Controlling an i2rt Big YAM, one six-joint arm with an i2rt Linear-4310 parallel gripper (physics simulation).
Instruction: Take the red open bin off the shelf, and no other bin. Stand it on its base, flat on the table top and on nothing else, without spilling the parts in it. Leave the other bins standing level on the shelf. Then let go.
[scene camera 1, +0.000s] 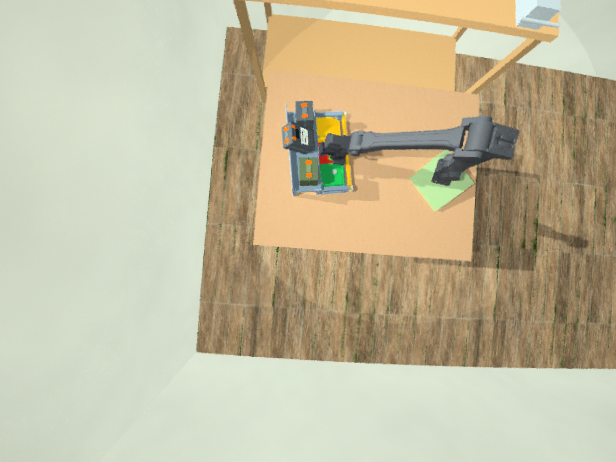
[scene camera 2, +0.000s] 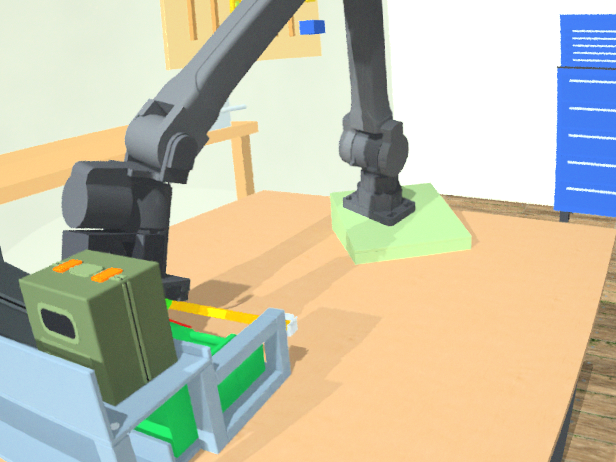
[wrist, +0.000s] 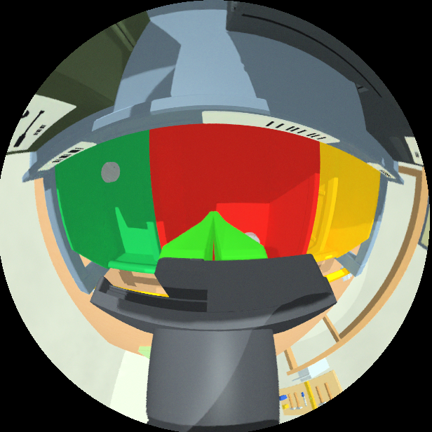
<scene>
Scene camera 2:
olive case: 106, 312
yellow bar: 241, 317
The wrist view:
my gripper: 213, 216
green bin: 113, 224
red bin: 262, 180
yellow bin: 348, 189
</scene>
